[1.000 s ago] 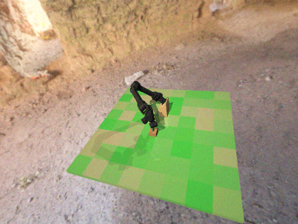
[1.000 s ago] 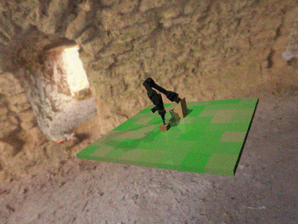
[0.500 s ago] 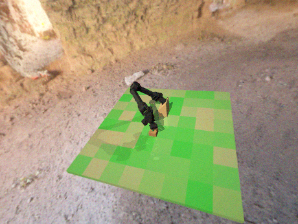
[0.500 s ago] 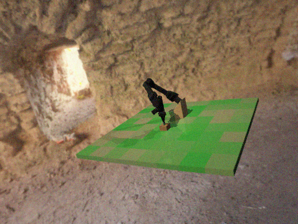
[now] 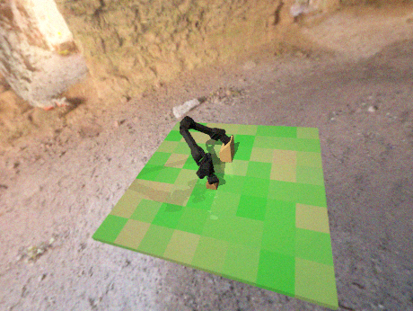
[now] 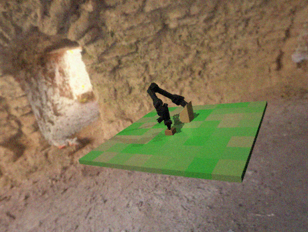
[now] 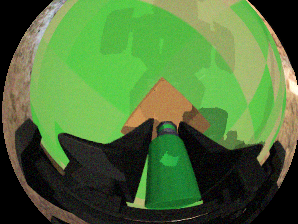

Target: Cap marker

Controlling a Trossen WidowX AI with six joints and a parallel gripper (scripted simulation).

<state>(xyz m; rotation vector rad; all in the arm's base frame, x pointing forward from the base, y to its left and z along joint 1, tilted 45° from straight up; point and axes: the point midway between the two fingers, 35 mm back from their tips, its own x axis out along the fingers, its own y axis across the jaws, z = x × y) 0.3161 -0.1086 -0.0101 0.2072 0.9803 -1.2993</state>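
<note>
The green cap lies 5 cm above my gripper tip and 1 cm to the left of it. Also, from my gripper tip: holder block: 2 cm below, 1 cm to the left, 1 cm behind.
</note>
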